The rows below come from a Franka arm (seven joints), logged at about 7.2 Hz.
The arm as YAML. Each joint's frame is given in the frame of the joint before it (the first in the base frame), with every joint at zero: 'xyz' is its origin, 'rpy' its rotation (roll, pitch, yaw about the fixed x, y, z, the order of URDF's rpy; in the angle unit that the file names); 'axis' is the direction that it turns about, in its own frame. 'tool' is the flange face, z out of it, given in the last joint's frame.
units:
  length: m
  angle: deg
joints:
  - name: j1
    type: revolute
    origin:
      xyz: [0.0, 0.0, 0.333]
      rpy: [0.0, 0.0, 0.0]
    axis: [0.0, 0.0, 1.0]
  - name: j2
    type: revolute
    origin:
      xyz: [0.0, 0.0, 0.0]
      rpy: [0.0, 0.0, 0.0]
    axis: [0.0, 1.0, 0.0]
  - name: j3
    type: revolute
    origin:
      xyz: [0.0, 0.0, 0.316]
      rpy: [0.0, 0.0, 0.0]
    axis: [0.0, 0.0, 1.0]
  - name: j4
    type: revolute
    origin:
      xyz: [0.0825, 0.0, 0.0]
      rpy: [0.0, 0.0, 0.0]
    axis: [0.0, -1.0, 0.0]
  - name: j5
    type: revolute
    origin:
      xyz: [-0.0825, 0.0, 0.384]
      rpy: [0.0, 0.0, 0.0]
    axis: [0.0, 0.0, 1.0]
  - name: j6
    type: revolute
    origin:
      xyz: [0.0, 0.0, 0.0]
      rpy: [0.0, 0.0, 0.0]
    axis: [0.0, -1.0, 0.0]
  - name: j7
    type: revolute
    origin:
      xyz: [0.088, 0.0, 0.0]
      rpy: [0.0, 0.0, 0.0]
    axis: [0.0, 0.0, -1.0]
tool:
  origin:
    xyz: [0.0, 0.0, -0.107]
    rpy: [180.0, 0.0, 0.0]
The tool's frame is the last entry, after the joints.
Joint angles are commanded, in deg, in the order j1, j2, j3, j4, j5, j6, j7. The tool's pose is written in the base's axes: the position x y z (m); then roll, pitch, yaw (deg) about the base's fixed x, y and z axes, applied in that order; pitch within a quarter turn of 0, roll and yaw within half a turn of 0. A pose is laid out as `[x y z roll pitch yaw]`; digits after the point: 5 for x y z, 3 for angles.
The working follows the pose.
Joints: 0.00 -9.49 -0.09 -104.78 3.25 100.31 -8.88
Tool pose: [0.51629 0.00420 0.60628 -177.549 -5.447 8.232]
Where each joint sits with the arm in this pose, in the base's axes (m; each line is computed from the numbers above, not from the rounded line before):
j1: 0.0000 0.0000 0.3330
j2: 0.0000 0.0000 0.3330
j3: -0.0521 0.0000 0.6447
j4: 0.0293 -0.0001 0.6583
j5: 0.4192 -0.0007 0.7050
j6: 0.4192 -0.0007 0.7050
j7: 0.5069 -0.0018 0.7127
the tool: 0.5163 0.0042 0.6063

